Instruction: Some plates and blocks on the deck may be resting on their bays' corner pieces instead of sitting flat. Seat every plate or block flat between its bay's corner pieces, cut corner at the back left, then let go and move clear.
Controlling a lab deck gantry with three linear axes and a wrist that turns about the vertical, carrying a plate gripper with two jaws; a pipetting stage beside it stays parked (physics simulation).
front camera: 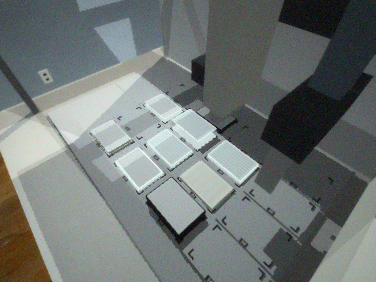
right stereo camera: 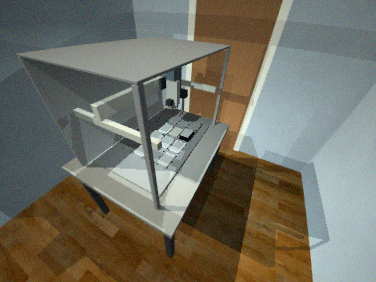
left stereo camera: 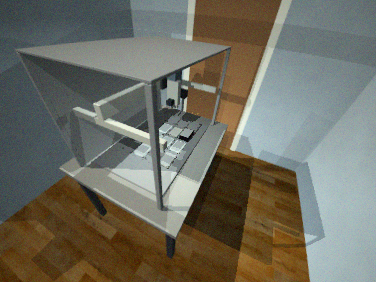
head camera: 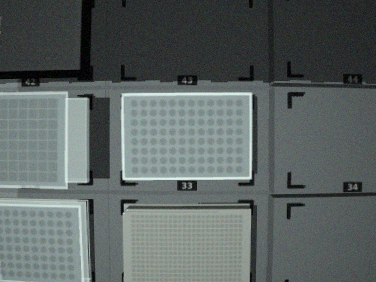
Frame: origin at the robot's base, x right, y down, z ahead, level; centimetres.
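Seen in the pictures: gripper, fingertip midpoint: (front camera: 278, 170) (right stereo camera: 177, 109) (left stereo camera: 177, 109); robot's base at its link origin: (front camera: 90, 133) (right stereo camera: 166, 168) (left stereo camera: 168, 168).
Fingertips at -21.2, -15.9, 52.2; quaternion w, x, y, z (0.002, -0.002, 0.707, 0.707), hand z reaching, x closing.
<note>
Offsets run from my fingertips to a thing's top centre, as dx, dy, dz. "spot": to the spot under its first point.
The gripper (front camera: 285, 176) (left stereo camera: 183, 109) (right stereo camera: 183, 107) looks open and holds no plate; it hangs above the deck right of the 96-well plate in bay 33 @[spot: -4.5, +14.3, -12.3] (front camera: 233, 161) (head camera: 187, 136). One jaw shows in the front view; the other is hidden. The bay 33 plate covers its back corner pieces in the head view; I cannot tell whether it is flat. The tall block in bay 32 @[spot: -4.2, +11.7, -28.7] (front camera: 194, 125) (head camera: 30, 140) stands at left. A cream plate @[+6.2, +14.5, -13.0] (front camera: 206, 185) (head camera: 187, 245) is in front of bay 33. The black-rimmed plate in bay 42 @[spot: -15.0, +14.5, -24.6] (front camera: 225, 122) (head camera: 40, 37) is largely hidden in the front view.
The parked pipetting stage (front camera: 240, 55) hides part of the back deck. Clear plates @[+5.8, +14.2, -29.4] (front camera: 169, 149) @[+16.9, +14.5, -29.4] (front camera: 140, 169) @[+16.9, +14.5, -45.8] (front camera: 111, 136) @[-4.5, +14.5, -45.8] (front camera: 164, 107) stand to the left. A black-sided block @[+16.9, +11.7, -13.0] (front camera: 176, 207) stands at the front. Bays 43, 44 and 34 show bare corner pieces in the head view.
</note>
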